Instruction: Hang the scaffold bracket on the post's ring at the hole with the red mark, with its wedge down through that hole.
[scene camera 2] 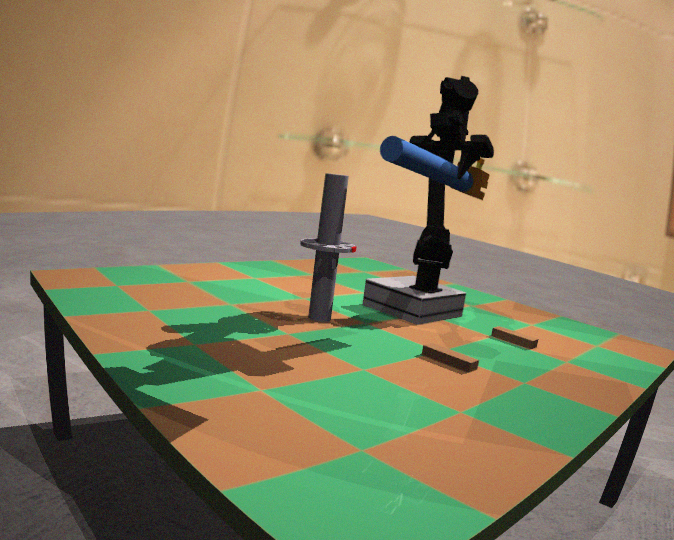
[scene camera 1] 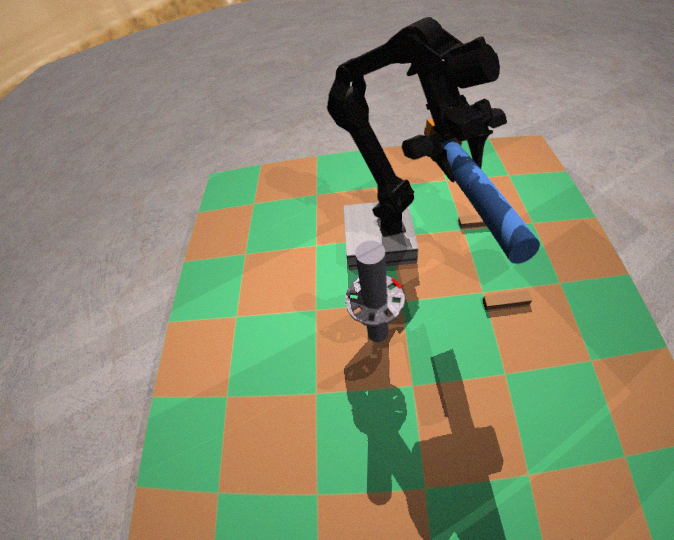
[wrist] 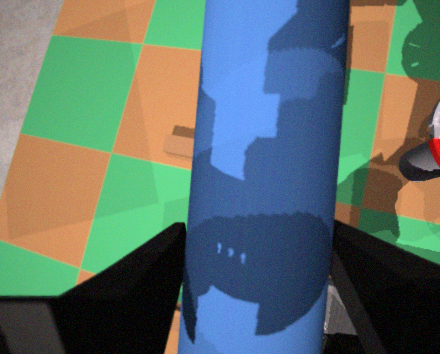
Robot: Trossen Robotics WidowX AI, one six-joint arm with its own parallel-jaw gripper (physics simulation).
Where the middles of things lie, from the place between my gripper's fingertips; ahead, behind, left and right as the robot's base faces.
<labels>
The scaffold bracket [scene camera 1: 517,241] lies 30 mm ahead of my hand, 10 mm to the right of it and 10 mm above it. Also, from my hand: grey post [scene camera 2: 335,186] 100 mm ahead, 210 mm to the right, 190 mm below.
</labels>
